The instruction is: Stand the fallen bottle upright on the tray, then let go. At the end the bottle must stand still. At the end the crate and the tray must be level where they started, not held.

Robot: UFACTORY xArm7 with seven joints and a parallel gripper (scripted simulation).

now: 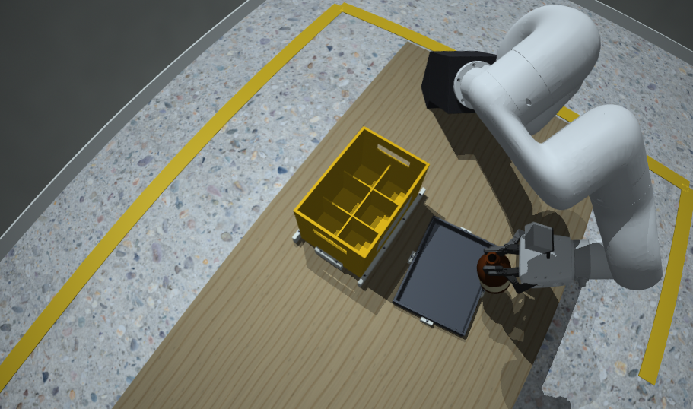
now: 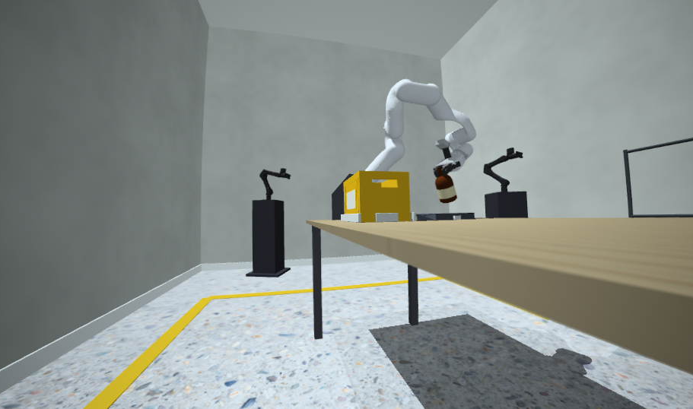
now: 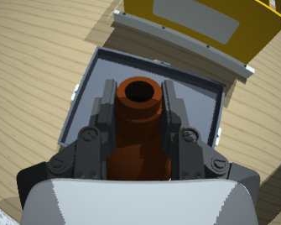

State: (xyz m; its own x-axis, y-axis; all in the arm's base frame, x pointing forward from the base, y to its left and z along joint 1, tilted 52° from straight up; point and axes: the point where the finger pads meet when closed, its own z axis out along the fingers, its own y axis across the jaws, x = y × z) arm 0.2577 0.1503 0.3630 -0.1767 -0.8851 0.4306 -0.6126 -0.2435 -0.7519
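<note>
The brown bottle is 10 mm behind my hand, 10 mm to the left of it and 50 mm below it. From my hand the other things lie so: dark grey tray: 20 mm ahead, 50 mm to the right, 190 mm below; then yellow crate: 100 mm ahead, 300 mm to the right, 120 mm below.
</note>
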